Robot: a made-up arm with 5 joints. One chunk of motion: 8 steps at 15 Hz.
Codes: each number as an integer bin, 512 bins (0 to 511) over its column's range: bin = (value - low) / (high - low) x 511, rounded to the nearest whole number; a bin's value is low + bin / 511 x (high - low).
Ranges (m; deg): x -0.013..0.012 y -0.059..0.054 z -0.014..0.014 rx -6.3..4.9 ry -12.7..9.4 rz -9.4..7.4
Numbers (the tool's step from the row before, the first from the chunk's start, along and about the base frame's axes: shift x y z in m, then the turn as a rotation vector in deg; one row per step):
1: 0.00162 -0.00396 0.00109 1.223 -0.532 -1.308
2: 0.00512 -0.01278 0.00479 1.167 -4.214 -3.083
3: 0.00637 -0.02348 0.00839 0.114 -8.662 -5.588
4: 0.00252 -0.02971 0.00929 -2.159 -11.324 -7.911
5: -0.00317 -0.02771 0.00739 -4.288 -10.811 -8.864
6: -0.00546 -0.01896 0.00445 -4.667 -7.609 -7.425
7: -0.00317 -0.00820 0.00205 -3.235 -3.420 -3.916
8: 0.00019 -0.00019 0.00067 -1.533 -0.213 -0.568
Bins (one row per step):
1: 299 249 275 343 281 246
2: 370 209 343 341 196 192
3: 396 161 409 293 93 116
4: 317 132 425 189 32 45
5: 201 141 390 92 44 16
6: 154 181 337 75 118 60
7: 201 230 293 140 215 167
8: 270 266 268 217 289 269

